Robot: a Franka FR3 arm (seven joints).
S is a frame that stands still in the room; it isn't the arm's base.
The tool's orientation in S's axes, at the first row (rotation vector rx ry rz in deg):
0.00, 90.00, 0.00
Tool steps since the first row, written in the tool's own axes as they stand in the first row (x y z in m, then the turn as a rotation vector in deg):
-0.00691, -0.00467, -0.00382, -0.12, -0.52, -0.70
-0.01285, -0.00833, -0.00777, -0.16, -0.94, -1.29
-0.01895, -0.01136, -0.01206, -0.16, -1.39, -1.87
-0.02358, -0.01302, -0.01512, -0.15, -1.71, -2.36
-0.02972, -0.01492, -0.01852, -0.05, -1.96, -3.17
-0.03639, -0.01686, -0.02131, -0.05, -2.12, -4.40
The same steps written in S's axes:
-0.00382, -0.00467, 0.00691, -0.70, -0.52, 0.12
-0.00777, -0.00833, 0.01285, -1.29, -0.94, 0.16
-0.01206, -0.01136, 0.01895, -1.87, -1.39, 0.16
-0.01512, -0.01302, 0.02358, -2.36, -1.71, 0.15
-0.01852, -0.01492, 0.02972, -3.17, -1.96, 0.05
-0.02131, -0.01686, 0.03639, -4.40, -2.12, 0.05

